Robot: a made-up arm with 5 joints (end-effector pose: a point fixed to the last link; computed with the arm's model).
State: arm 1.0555 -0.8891 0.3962 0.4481 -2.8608
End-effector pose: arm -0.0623 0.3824 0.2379 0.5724 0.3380 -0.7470 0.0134
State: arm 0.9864 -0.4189 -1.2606 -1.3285 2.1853
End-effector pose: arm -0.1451 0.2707 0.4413 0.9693 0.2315 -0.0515 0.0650
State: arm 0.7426 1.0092 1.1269 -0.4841 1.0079
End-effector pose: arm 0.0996 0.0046 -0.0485 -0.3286 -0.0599 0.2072 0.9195
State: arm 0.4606 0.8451 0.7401 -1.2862 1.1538
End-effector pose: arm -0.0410 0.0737 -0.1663 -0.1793 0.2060 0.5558 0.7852
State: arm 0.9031 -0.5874 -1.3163 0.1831 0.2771
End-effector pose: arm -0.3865 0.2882 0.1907 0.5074 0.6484 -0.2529 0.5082
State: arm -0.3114 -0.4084 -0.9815 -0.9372 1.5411
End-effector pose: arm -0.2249 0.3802 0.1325 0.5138 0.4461 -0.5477 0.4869
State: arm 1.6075 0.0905 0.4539 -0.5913 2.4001
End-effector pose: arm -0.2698 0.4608 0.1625 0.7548 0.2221 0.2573 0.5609
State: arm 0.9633 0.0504 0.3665 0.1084 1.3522
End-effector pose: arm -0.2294 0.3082 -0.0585 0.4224 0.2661 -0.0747 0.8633
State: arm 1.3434 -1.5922 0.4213 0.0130 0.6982
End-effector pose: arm -0.4213 -0.0030 0.1778 0.2479 0.6326 0.4836 0.5518
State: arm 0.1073 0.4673 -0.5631 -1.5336 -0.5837
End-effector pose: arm 0.1049 0.1445 0.0905 -0.2793 -0.2909 0.5265 0.7485
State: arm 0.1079 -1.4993 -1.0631 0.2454 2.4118
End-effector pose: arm -0.1695 0.2982 0.0957 0.1441 -0.0917 0.9564 0.2367
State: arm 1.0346 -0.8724 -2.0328 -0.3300 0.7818
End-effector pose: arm -0.1866 0.3365 0.2540 0.6620 0.4801 -0.5426 0.1919
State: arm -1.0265 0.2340 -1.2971 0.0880 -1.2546
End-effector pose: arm -0.2901 -0.1806 0.3178 -0.3763 0.8052 0.0770 0.4518
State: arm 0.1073 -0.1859 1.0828 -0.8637 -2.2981
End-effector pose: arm -0.2990 0.4592 0.2749 0.3208 0.6365 -0.6867 0.1431
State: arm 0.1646 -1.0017 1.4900 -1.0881 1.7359
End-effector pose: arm -0.3776 -0.0225 0.3784 0.2473 0.8251 0.4897 0.1352
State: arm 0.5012 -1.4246 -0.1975 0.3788 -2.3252
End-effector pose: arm -0.1539 0.1769 0.0255 -0.0055 0.1626 0.9608 0.2247
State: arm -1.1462 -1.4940 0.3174 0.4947 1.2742
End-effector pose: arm -0.0074 0.4103 0.3364 0.3066 -0.7045 0.5761 0.2790
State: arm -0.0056 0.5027 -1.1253 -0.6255 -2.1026
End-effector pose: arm 0.0917 -0.0431 0.2198 -0.7266 0.0002 0.3745 0.5761
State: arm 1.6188 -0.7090 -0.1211 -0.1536 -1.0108
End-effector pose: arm 0.0374 0.1424 0.0878 -0.1517 -0.1863 0.5545 0.7967
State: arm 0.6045 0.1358 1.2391 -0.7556 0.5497
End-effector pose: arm -0.0608 0.1092 -0.0692 -0.2981 0.1770 0.6724 0.6540
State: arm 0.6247 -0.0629 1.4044 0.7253 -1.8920
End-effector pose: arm 0.0428 0.3174 0.2292 0.8774 -0.0114 -0.4786 0.0319
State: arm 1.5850 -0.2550 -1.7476 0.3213 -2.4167
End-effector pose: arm 0.0374 0.1311 -0.0782 -0.0373 -0.0925 0.4760 0.8738
